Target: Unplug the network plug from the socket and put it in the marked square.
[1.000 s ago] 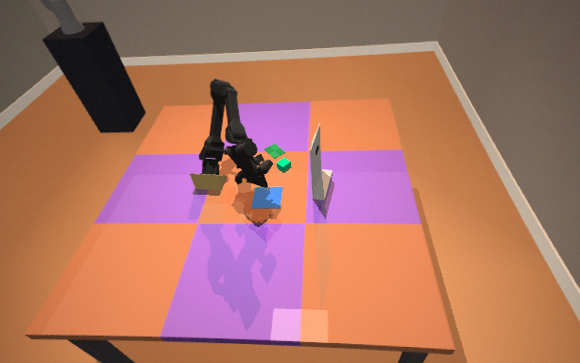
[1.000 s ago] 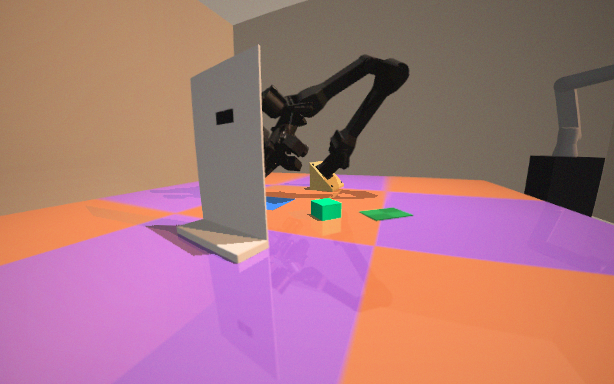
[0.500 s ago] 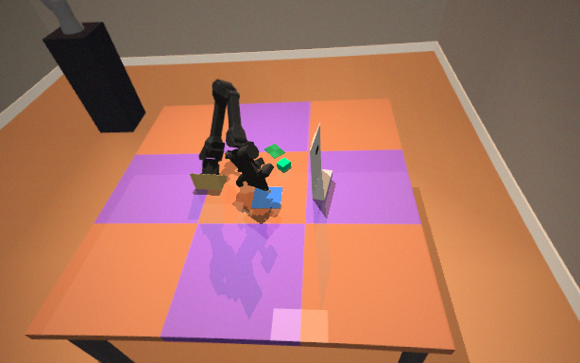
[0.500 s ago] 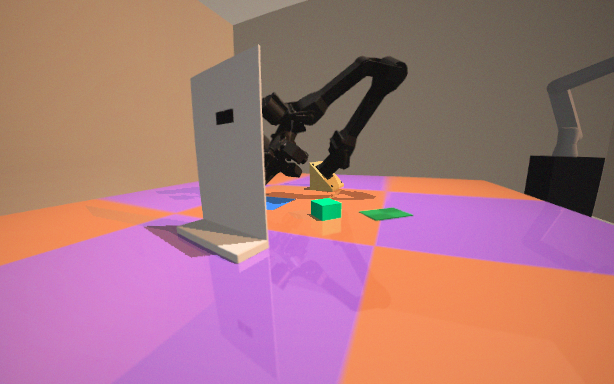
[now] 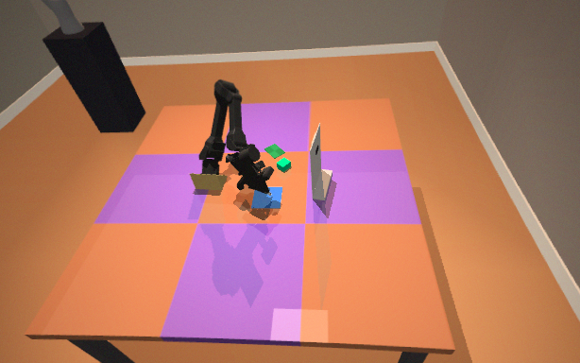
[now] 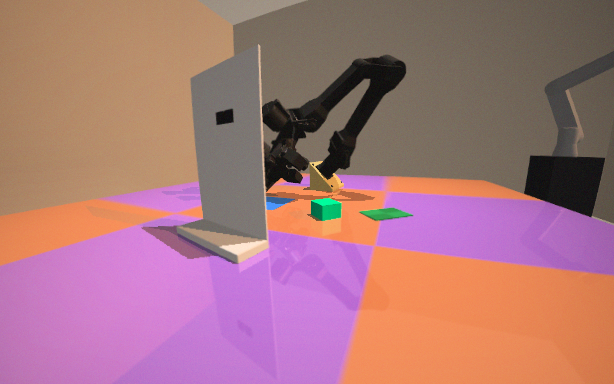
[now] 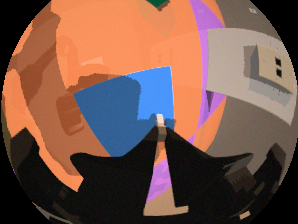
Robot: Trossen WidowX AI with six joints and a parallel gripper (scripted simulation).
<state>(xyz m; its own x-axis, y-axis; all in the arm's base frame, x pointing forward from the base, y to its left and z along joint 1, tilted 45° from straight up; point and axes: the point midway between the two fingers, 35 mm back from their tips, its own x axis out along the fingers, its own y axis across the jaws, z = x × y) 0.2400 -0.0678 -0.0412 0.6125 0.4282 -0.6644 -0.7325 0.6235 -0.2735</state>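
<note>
The blue square lies 3 cm below my gripper tip and 1 cm behind it. Round my gripper tip: upright grey panel (21 cm ahead, 8 cm to the left, 8 cm above); network plug (right at my gripper tip); green cube (19 cm to the left, 5 cm ahead, 2 cm below).
</note>
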